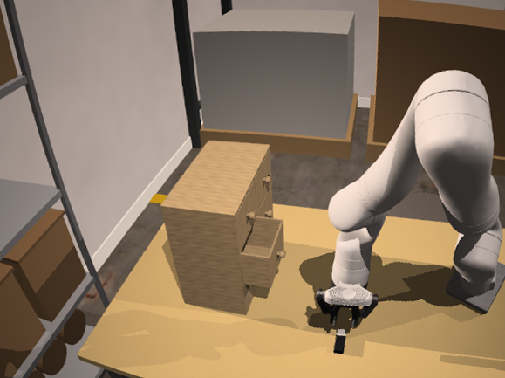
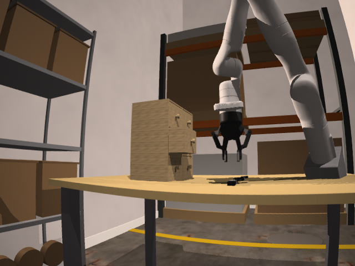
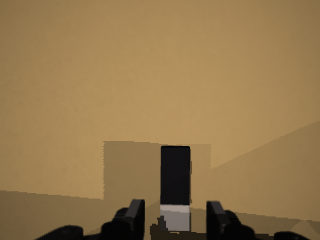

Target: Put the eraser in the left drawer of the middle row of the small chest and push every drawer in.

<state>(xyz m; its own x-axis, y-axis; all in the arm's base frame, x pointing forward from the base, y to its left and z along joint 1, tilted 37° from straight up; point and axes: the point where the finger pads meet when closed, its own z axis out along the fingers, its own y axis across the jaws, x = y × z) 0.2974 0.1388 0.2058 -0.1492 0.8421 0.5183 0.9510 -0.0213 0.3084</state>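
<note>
My gripper is now 10 mm to the left of the eraser and 90 mm above it.
</note>
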